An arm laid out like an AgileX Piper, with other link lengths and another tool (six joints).
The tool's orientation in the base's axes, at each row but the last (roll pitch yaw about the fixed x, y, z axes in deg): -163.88, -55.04, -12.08; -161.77, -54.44, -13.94; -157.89, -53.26, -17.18; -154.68, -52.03, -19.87; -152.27, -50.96, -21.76; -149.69, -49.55, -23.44; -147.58, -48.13, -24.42; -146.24, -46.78, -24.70; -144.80, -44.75, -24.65; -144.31, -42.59, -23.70; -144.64, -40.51, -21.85; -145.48, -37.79, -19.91; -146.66, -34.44, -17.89
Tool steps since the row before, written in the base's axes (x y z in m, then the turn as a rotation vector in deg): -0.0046, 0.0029, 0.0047, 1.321, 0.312, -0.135; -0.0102, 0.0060, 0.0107, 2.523, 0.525, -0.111; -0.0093, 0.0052, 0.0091, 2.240, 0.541, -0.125; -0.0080, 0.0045, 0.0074, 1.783, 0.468, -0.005; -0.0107, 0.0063, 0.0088, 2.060, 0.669, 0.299; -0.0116, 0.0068, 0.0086, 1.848, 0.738, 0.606; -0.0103, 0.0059, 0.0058, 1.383, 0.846, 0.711; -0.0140, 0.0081, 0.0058, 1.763, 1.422, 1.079; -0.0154, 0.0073, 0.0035, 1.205, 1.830, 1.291; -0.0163, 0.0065, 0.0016, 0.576, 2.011, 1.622; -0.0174, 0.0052, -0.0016, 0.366, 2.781, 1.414; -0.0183, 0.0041, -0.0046, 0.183, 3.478, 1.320; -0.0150, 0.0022, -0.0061, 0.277, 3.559, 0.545
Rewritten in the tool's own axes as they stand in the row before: 0.0009, -0.0037, -0.0061, 0.592, -0.258, 1.201; 0.0021, -0.0080, -0.0136, 1.260, -0.450, 2.205; 0.0011, -0.0072, -0.0119, 1.084, -0.466, 1.983; 0.0003, -0.0064, -0.0099, 0.930, -0.433, 1.532; -0.0009, -0.0087, -0.0125, 1.281, -0.712, 1.623; -0.0021, -0.0093, -0.0128, 1.371, -0.879, 1.294; -0.0036, -0.0077, -0.0101, 1.137, -1.024, 0.891; -0.0068, -0.0100, -0.0122, 1.476, -1.689, 1.123; -0.0096, -0.0085, -0.0117, 1.145, -2.164, 0.690; -0.0118, -0.0071, -0.0109, 0.891, -2.491, 0.085; -0.0148, -0.0047, -0.0095, 0.390, -3.100, 0.328; -0.0175, -0.0024, -0.0077, 0.009, -3.688, 0.518; -0.0158, 0.0002, -0.0042, -0.376, -3.406, 1.141
